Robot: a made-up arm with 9 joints.
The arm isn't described. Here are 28 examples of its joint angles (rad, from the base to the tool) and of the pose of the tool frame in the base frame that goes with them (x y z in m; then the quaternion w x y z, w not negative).
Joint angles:
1: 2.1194 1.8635 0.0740 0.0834 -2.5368 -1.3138 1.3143 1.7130 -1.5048
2: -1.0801 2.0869 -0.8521 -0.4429 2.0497 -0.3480 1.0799 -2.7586 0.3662
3: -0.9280 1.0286 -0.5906 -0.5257 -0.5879 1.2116 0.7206 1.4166 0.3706
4: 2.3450 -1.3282 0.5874 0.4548 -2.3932 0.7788 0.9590 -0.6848 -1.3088
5: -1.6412 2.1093 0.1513 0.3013 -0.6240 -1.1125 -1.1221 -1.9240 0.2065
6: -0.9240 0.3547 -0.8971 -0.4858 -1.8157 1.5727 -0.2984 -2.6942 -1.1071
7: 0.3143 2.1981 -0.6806 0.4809 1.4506 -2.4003 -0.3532 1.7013 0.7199
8: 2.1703 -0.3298 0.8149 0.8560 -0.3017 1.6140 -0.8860 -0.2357 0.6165
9: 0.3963 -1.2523 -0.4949 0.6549 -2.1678 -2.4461 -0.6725 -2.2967 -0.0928
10: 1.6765 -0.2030 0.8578 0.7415 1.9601 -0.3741 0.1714 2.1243 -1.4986
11: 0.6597 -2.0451 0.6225 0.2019 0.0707 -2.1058 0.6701 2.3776 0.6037
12: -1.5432 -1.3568 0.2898 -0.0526 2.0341 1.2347 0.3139 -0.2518 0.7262
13: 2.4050 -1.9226 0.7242 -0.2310 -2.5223 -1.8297 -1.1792 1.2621 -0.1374
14: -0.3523 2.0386 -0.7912 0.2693 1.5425 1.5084 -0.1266 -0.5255 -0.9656
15: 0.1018 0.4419 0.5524 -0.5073 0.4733 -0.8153 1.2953 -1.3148 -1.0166
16: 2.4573 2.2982 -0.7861 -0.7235 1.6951 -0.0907 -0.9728 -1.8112 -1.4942
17: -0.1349 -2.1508 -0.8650 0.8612 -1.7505 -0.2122 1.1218 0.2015 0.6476
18: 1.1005 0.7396 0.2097 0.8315 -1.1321 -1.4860 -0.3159 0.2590 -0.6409
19: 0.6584 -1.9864 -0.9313 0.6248 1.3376 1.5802 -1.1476 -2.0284 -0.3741
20: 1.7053 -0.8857 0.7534 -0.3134 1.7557 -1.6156 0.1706 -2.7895 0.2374
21: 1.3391 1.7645 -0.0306 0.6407 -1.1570 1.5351 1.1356 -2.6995 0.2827
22: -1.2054 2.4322 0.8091 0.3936 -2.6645 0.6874 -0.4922 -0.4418 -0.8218
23: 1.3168 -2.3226 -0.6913 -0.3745 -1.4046 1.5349 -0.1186 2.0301 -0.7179
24: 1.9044 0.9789 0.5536 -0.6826 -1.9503 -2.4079 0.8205 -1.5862 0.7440
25: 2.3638 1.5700 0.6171 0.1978 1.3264 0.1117 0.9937 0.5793 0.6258
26: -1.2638 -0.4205 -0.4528 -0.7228 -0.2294 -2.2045 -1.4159 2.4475 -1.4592
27: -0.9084 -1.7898 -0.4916 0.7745 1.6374 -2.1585 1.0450 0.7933 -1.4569
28: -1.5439 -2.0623 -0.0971 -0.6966 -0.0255 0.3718 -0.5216 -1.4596 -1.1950
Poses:
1: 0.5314 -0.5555 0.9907 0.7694 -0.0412 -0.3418 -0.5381
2: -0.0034 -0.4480 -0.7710 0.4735 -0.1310 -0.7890 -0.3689
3: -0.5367 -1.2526 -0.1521 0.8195 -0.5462 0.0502 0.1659
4: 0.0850 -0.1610 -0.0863 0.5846 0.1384 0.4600 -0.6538
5: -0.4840 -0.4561 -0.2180 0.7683 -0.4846 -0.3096 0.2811
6: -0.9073 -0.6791 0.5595 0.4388 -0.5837 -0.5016 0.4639
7: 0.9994 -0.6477 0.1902 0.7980 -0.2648 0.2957 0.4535
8: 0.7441 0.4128 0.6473 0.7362 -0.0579 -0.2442 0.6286
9: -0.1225 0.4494 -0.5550 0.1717 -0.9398 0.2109 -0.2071
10: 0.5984 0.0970 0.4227 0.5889 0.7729 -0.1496 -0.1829
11: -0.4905 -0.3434 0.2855 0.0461 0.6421 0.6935 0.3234
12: 0.0542 0.4049 0.2967 0.3689 -0.7152 -0.1425 0.5763
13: 0.1298 0.4107 -0.3713 0.4373 0.6723 0.2547 -0.5403
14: 0.2951 -0.0180 -0.6166 0.2143 -0.4636 -0.1488 0.8468
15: 0.3495 -1.0853 -0.3239 0.8723 -0.1515 0.4487 0.1215
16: -0.0982 -0.5036 0.6681 0.2425 0.7414 0.3239 0.5354
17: 0.1568 -0.2056 0.1476 0.4289 -0.8497 0.3066 -0.0073
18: 0.5737 0.0366 -0.2258 0.6029 0.2597 0.6524 0.3789
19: 0.3269 0.2437 0.2343 0.5460 0.3504 0.1534 0.7454
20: 0.8786 -0.3319 -0.3740 0.2921 0.2940 0.4536 0.7890
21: 0.5971 -0.9185 0.8197 0.6076 0.6805 0.2311 0.3381
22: 0.1877 -0.2857 0.1223 0.4946 -0.5078 -0.5859 -0.3927
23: -0.6577 -0.2364 0.6997 0.8565 -0.2262 0.3922 0.2479
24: 1.0689 -0.8014 -0.1739 0.3346 -0.8054 -0.4848 -0.0656
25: -0.1320 -0.5552 1.1371 0.1865 -0.0998 -0.8566 0.4706
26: -0.2226 0.1489 0.5681 0.7439 0.2500 -0.6193 0.0245
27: -0.6227 0.3882 0.5578 0.5466 0.2159 0.3259 0.7406
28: 0.2680 0.4669 0.3197 0.1668 -0.8858 -0.4323 0.0264
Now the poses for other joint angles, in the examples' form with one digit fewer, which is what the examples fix.
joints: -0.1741 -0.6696 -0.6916 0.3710 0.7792 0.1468 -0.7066 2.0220 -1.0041
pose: -0.181 -0.310 -0.334 0.413 -0.186 -0.591 -0.667
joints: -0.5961 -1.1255 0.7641 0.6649 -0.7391 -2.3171 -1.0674 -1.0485 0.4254
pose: -0.428 0.398 0.422 0.862 -0.464 -0.191 0.076
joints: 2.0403 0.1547 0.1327 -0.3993 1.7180 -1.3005 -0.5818 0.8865 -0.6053
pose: 0.814 -0.772 0.194 0.149 -0.621 0.738 0.219
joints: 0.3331 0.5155 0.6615 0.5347 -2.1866 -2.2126 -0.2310 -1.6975 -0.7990
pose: 0.347 -0.287 -1.042 0.180 0.555 0.642 0.497
